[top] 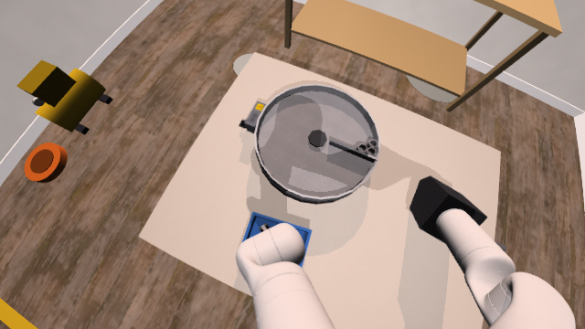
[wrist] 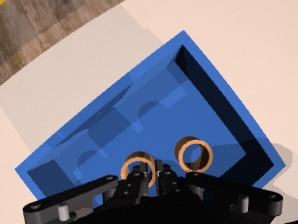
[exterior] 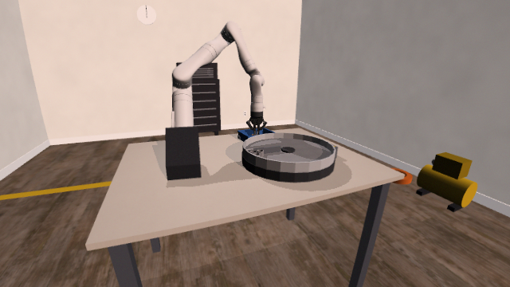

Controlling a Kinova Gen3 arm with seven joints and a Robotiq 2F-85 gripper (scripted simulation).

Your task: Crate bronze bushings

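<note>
My hand is 10 mm to the right of the blue crate and 10 mm above it. Also, from my hand: grey turning table (360 mm to the right, 60 mm ahead, 10 mm above).
</note>
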